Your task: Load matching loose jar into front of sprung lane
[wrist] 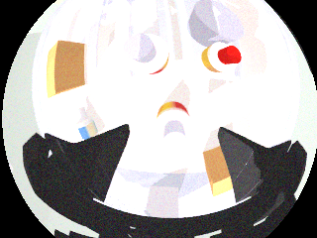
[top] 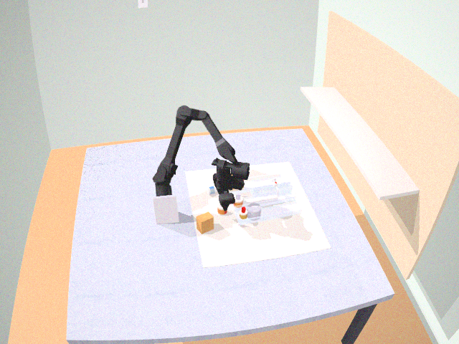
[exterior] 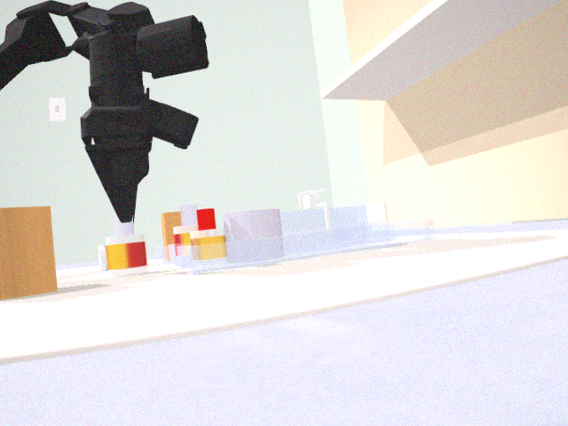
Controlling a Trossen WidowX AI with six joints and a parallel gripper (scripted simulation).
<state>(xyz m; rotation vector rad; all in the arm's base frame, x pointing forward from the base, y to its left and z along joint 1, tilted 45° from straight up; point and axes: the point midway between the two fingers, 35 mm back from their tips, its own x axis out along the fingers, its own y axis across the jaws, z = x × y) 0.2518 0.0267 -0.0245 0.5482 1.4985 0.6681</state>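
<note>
Now: the grey cylinder 13 cm ahead of my gripper tip, 4 cm to the right of it and 3 cm below it. Also, from my gripper tip: see-through sprung lane: 22 cm ahead, 8 cm to the left, 3 cm below; wall shelf: 58 cm ahead, 31 cm above, 4 cm to the left.
</note>
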